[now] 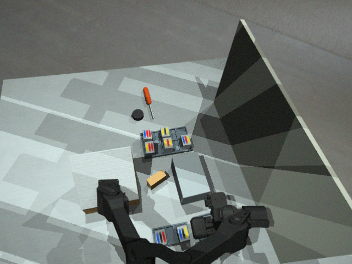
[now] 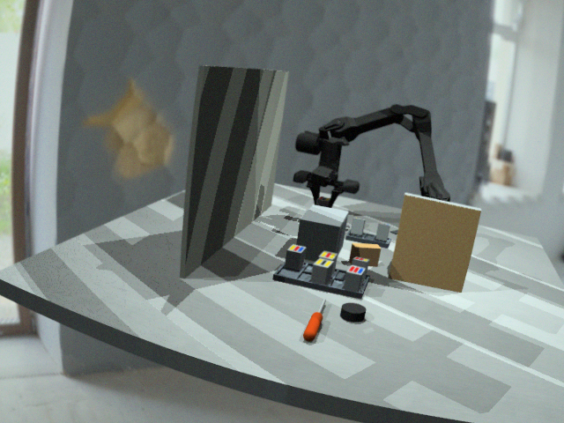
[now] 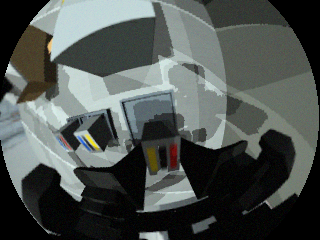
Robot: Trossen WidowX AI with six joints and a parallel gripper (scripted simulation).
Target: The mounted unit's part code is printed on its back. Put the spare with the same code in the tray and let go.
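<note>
Now: the grey tray 50 mm below my gripper tip and 10 mm behind it. The rest, counted from my gripper tip: brown box (200 mm to the left, 190 mm behind, 30 mm below); then wall panel (220 mm to the left, 170 mm above, 160 mm ahead); then tall grey block (200 mm to the left, 70 mm behind, 10 mm below).
</note>
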